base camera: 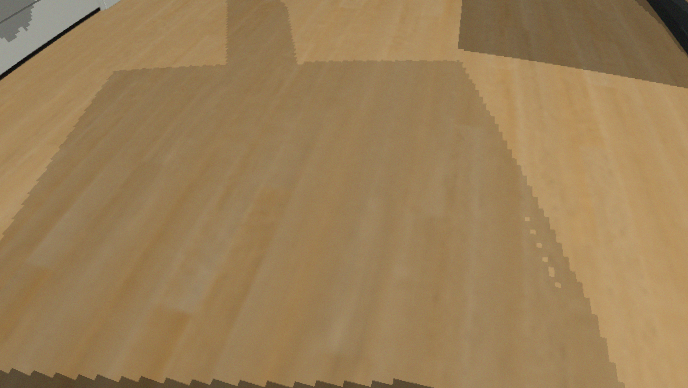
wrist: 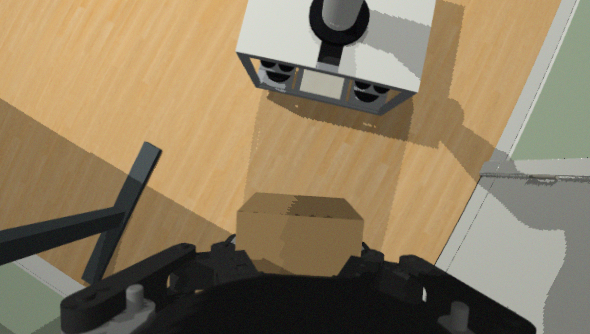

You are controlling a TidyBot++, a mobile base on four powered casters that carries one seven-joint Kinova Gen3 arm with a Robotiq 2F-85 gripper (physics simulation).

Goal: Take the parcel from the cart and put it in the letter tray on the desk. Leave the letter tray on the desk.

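Seen in the pictures: gripper, fingertip midpoint: (wrist: pixel 296 244); arm's base at its link origin: (wrist: pixel 339 14).
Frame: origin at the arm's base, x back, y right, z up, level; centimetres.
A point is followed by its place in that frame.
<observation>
The parcel, a plain brown box (wrist: pixel 300 232) @[x -44.5, y 0.3, z 49.0 cm], is in the lower middle of the wrist view. My gripper (wrist: pixel 296 244) @[x -46.7, y 0.1, z 43.8 cm] is shut on it, with one finger at each side; the finger pads are largely hidden. The parcel is held up in front of my white base, above the wood floor. A dark metal leg with a crossbar foot (wrist: pixel 136 182) stands at the left of the wrist view and looks like part of the desk. The desk top, the letter tray and the cart do not show in either view.
My mobile base (wrist: pixel 280 35) @[x -8.3, y 14.1, z -1.4 cm] is at the top of the wrist view. A pale wall or cabinet panel (wrist: pixel 515 260) @[x -54.2, y -69.0, z -7.5 cm] is at the right. In the base view, a pale panel (base camera: pixel 50 32) @[x -86.3, y -60.3, z -37.4 cm] is at the upper left and a dark bar (base camera: pixel 675 22) @[x -88.1, y 71.9, z -37.4 cm] at the upper right.
</observation>
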